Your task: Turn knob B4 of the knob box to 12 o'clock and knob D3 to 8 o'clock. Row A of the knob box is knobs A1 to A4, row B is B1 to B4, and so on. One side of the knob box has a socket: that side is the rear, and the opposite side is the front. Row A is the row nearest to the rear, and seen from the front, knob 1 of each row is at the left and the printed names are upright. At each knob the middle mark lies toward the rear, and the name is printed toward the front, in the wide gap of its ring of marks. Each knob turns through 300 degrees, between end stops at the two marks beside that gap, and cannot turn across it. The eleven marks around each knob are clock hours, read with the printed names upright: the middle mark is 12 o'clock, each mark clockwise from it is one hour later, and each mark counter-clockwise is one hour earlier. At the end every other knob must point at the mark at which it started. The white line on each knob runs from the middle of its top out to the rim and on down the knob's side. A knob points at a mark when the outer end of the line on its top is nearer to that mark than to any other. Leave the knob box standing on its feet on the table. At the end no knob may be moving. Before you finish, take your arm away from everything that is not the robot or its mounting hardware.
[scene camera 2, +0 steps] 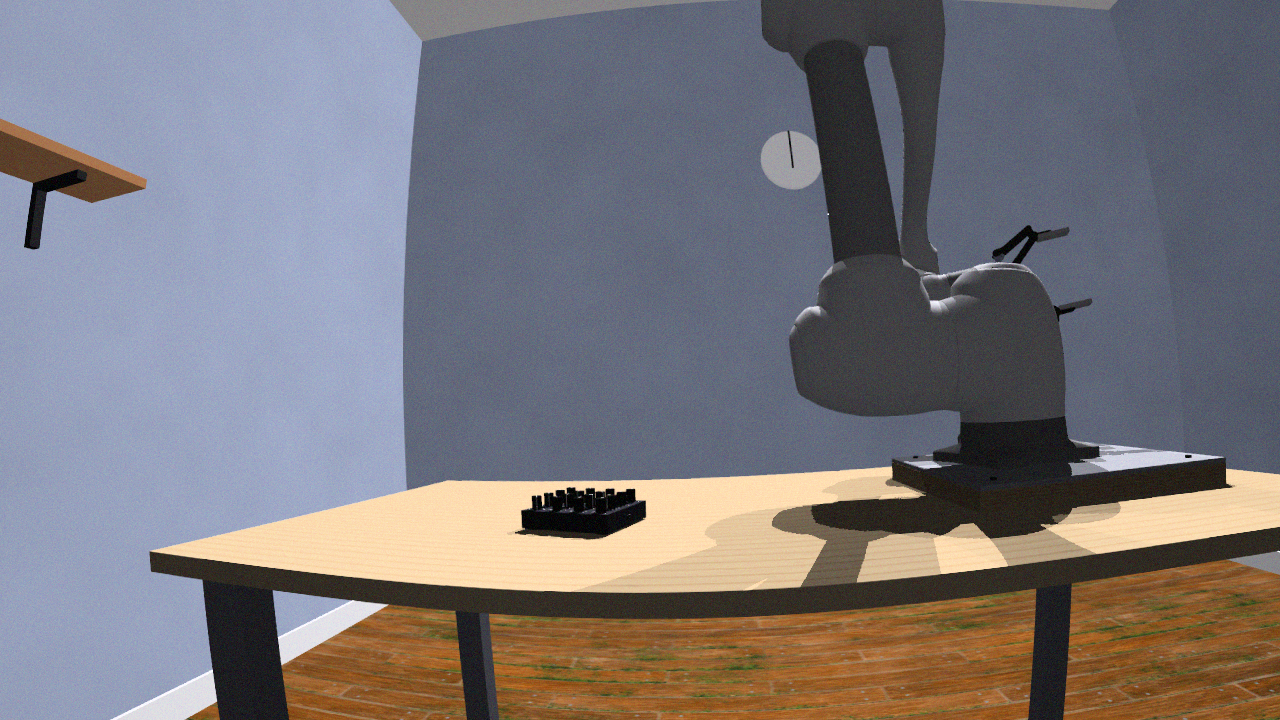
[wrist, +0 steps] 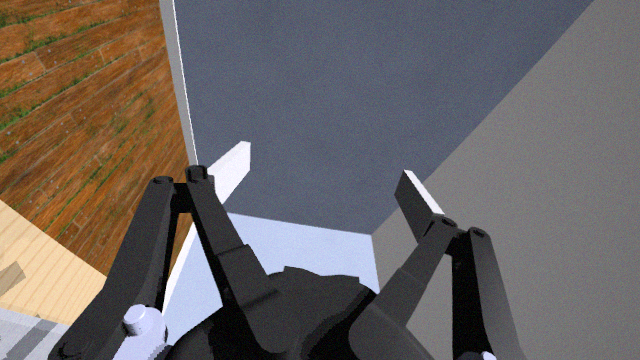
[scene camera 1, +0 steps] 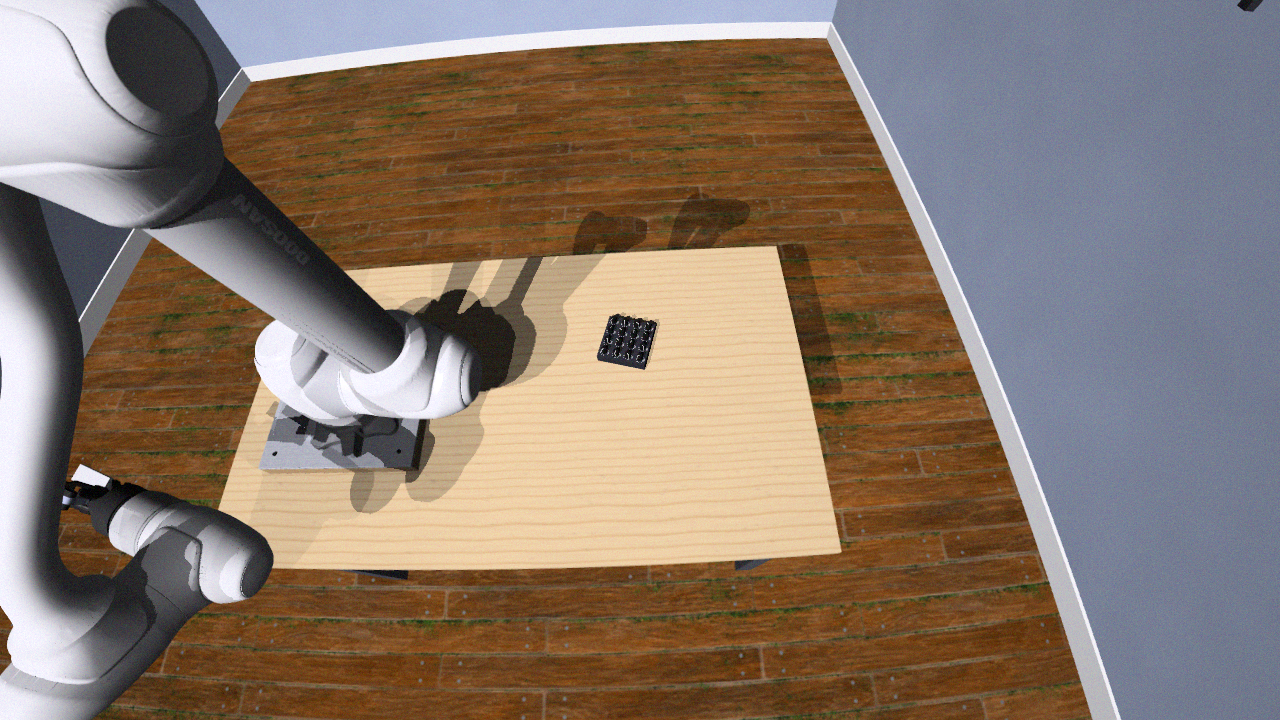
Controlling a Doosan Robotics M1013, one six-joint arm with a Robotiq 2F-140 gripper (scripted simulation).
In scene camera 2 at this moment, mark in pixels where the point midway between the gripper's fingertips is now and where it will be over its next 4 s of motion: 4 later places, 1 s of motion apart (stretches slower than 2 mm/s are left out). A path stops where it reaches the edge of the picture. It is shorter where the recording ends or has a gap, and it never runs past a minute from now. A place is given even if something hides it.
My gripper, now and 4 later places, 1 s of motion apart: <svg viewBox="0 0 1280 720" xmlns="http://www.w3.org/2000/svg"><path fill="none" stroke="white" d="M1079 265L967 339L846 390L724 418L620 418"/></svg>
